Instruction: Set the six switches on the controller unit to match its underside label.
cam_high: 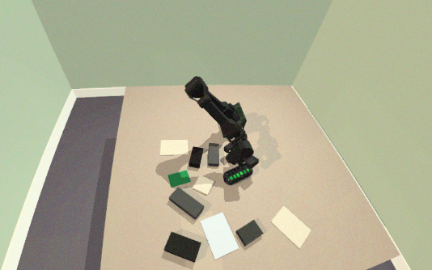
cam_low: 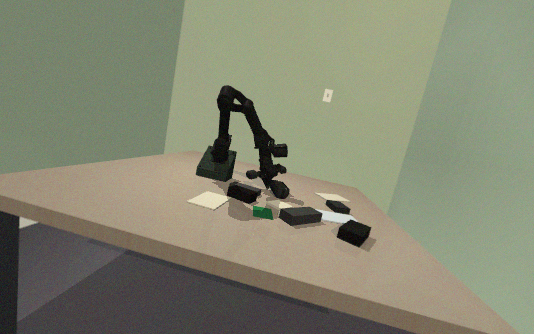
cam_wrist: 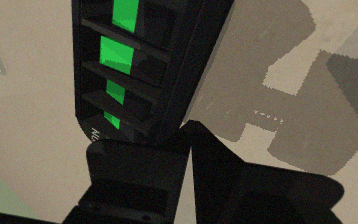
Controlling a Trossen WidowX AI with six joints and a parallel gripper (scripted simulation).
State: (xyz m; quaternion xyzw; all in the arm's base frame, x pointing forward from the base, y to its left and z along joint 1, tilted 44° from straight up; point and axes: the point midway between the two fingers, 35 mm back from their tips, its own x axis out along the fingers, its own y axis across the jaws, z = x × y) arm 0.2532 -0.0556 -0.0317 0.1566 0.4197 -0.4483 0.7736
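Right now the cream tile is 210 mm to the right of my gripper tip and 80 mm ahead of it. Round my gripper tip: green card 320 mm to the right, 30 mm ahead; grey module 130 mm to the right, 80 mm behind, 10 mm above; black block 220 mm to the right, 70 mm behind, 10 mm above.
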